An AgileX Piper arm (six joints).
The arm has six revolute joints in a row. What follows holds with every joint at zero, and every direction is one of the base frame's. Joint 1 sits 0.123 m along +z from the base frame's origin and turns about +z. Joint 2 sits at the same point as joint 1 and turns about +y. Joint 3 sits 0.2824 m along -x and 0.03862 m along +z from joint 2 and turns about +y. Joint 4 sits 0.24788 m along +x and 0.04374 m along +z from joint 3 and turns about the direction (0.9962, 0, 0.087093). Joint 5 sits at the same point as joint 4 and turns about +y. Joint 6 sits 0.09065 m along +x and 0.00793 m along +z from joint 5 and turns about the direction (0.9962, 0, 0.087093). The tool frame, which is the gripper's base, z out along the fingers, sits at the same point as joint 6; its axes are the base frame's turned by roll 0, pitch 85.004 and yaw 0 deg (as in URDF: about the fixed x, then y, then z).
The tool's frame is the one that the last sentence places.
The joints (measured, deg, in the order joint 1, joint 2, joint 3, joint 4, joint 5, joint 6), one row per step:
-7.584, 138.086, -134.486, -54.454, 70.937, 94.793
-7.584, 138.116, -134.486, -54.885, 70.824, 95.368
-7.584, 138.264, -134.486, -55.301, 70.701, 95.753
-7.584, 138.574, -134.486, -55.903, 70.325, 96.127
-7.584, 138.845, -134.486, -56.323, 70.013, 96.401
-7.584, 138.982, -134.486, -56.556, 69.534, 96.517
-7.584, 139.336, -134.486, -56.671, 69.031, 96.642
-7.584, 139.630, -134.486, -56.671, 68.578, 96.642
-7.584, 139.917, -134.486, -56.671, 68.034, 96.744
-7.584, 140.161, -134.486, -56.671, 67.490, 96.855
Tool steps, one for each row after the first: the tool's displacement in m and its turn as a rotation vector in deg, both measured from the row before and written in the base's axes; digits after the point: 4 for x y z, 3 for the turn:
0.0002, -0.0004, 0.0003, -0.298, -0.443, -0.228
0.0005, -0.0004, -0.0008, -0.313, -0.181, -0.114
0.0012, -0.0005, -0.0019, -0.501, -0.128, 0.102
0.0011, -0.0004, -0.0018, -0.341, -0.073, 0.111
0.0010, -0.0001, -0.0008, -0.223, -0.191, 0.337
0.0016, -0.0001, -0.0029, -0.075, -0.011, 0.355
0.0014, 0.0000, -0.0025, 0.006, 0.045, 0.378
0.0015, 0.0001, -0.0025, 0.027, -0.096, 0.402
0.0014, 0.0001, -0.0021, 0.027, -0.146, 0.398

